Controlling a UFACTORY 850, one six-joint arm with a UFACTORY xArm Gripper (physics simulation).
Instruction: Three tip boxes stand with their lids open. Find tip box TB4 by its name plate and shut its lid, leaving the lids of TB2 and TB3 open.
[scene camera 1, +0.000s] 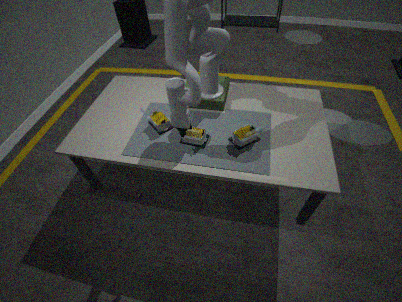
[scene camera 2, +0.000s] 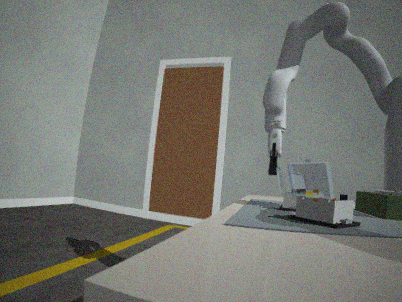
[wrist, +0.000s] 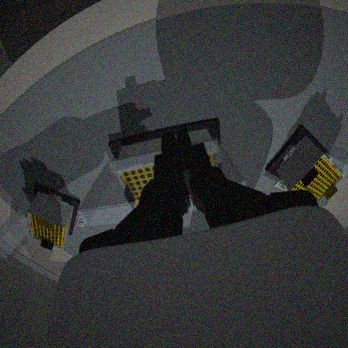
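Three tip boxes with yellow racks stand on the grey mat (scene camera 1: 220, 162) (wrist: 127, 60): a left box (scene camera 1: 159, 120), a middle box (scene camera 1: 195, 137) and a right box (scene camera 1: 245, 136). The wrist view shows a middle box (wrist: 135, 177), one box at left (wrist: 47, 232) and one at right (wrist: 322, 177). All lids look open; the middle one is partly hidden. The name plates are too small or dark to read, so I cannot tell which is TB4. In scene camera 2, a near box (scene camera 2: 325, 210) has its clear lid (scene camera 2: 317, 179) upright. My gripper (scene camera 2: 272, 173) (wrist: 179, 147) is shut and empty, above the middle box's rim in the wrist view.
The arm rises from a green base block (scene camera 1: 218, 105) (scene camera 2: 375, 205) at the back of the white table (scene camera 1: 300, 165) (scene camera 2: 200, 265). The left and right boxes flank the middle one with raised lids. In scene camera 2, another open lid (scene camera 2: 284, 184) stands behind the near box.
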